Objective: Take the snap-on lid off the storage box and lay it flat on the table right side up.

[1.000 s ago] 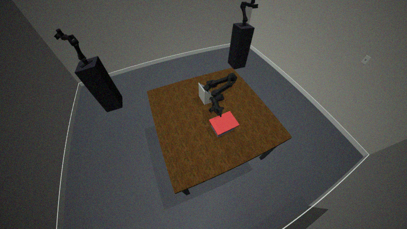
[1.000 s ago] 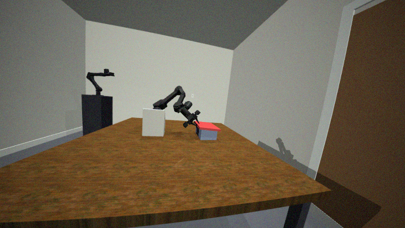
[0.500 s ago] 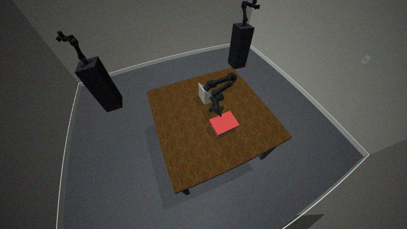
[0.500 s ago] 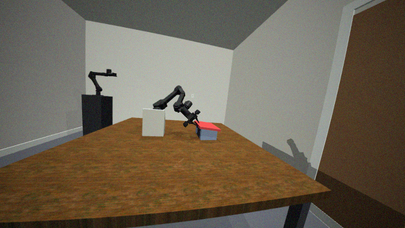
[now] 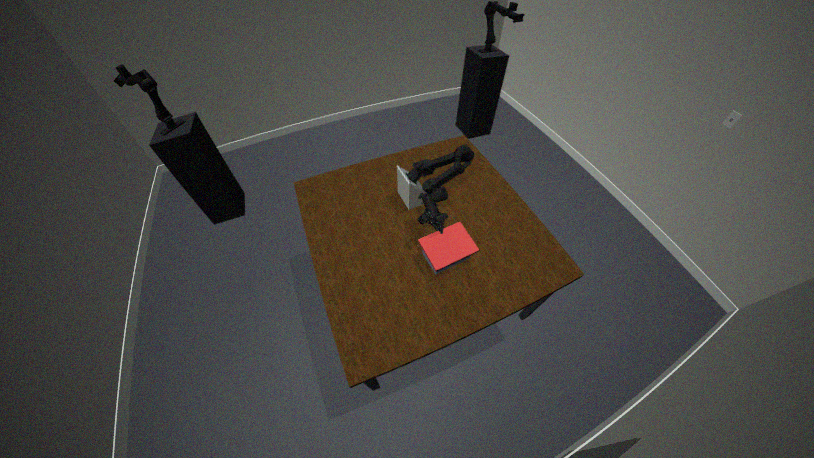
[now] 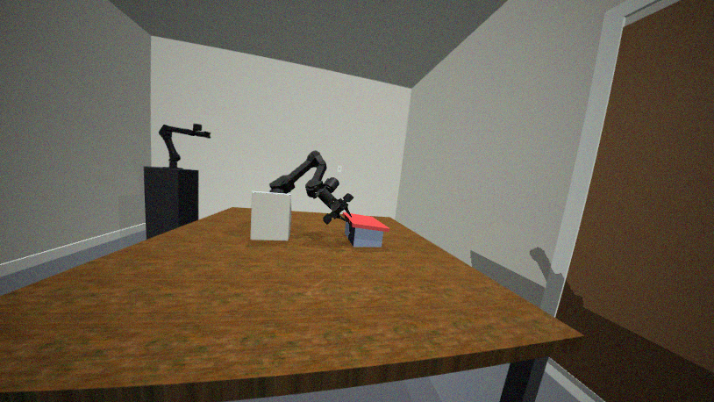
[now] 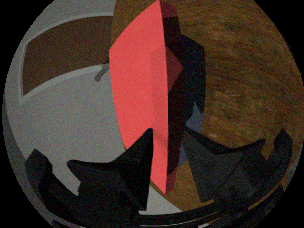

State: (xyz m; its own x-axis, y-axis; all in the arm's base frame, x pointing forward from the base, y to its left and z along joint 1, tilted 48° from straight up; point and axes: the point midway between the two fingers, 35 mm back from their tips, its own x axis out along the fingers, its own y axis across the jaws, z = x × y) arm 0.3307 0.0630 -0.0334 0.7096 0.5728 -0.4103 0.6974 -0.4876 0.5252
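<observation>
My gripper tip is now 8 cm short of the lid and 1 cm to the right of it. Round my gripper tip: storage box: 8 cm ahead, 1 cm to the left, 6 cm below.
</observation>
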